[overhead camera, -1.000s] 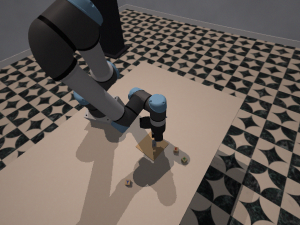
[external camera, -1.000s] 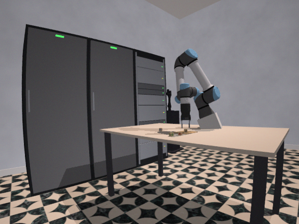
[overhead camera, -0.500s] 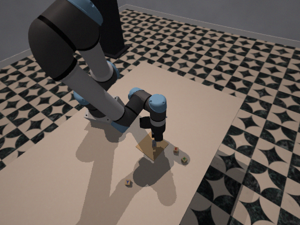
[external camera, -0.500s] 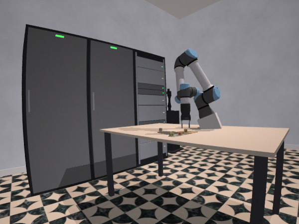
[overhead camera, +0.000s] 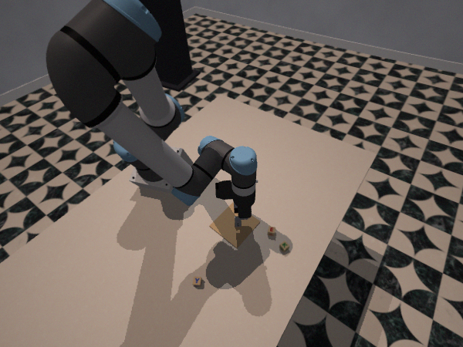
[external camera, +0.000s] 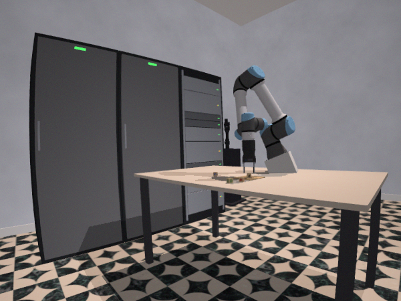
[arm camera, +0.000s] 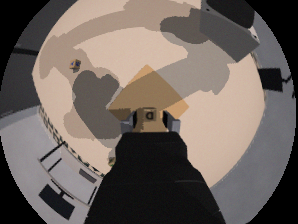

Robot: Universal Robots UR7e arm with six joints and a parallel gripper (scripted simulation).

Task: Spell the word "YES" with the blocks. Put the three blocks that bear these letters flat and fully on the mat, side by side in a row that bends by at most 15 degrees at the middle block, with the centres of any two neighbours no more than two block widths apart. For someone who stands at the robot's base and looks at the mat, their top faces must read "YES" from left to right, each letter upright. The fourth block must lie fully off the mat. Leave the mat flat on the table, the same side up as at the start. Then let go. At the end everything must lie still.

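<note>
My gripper is now 3 cm above the S block. Also, from my hand: mat 1 cm behind, 1 cm to the right, 5 cm below.
</note>
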